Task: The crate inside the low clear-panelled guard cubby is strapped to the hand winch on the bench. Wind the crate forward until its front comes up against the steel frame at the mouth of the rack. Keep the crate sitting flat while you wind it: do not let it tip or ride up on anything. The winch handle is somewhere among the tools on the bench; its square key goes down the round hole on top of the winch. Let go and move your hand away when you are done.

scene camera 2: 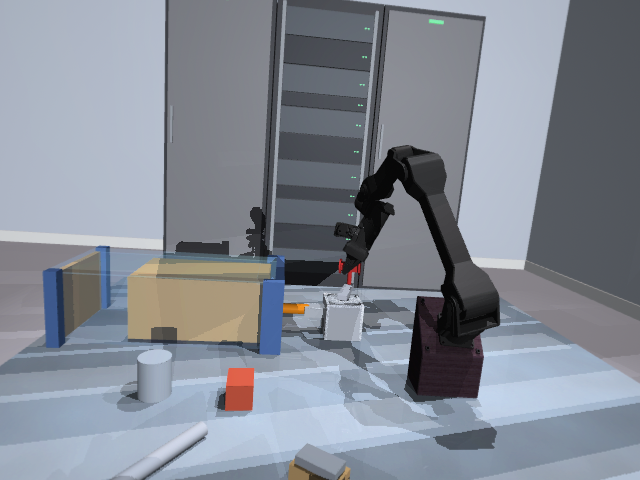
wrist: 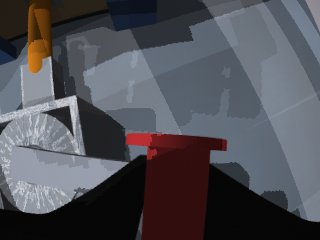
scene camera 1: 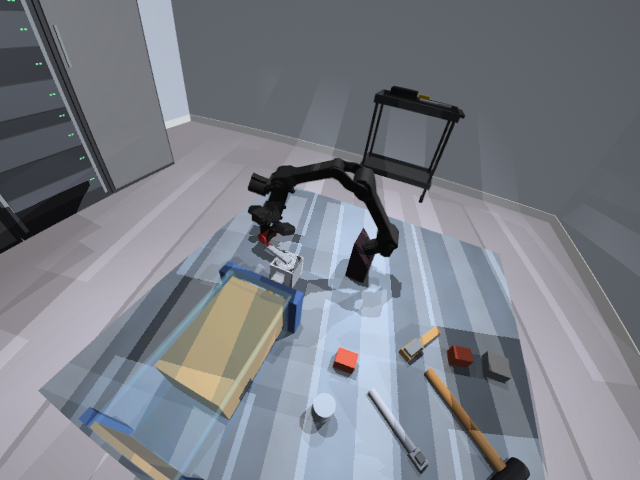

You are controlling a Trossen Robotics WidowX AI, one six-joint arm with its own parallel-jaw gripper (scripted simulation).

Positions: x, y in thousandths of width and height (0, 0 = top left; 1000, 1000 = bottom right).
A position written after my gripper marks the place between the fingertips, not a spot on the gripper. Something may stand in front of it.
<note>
I see my gripper (scene camera 2: 538, 568), a crank handle (wrist: 198, 710), a grey winch (scene camera 2: 537, 670), a clear-panelled cubby (scene camera 2: 162, 618) and a frame (scene camera 2: 438, 555).
My gripper also shows in the wrist view (wrist: 533, 690) and in scene camera 1 (scene camera 1: 413, 501). The grey winch shows as well in scene camera 1 (scene camera 1: 463, 551).
</note>
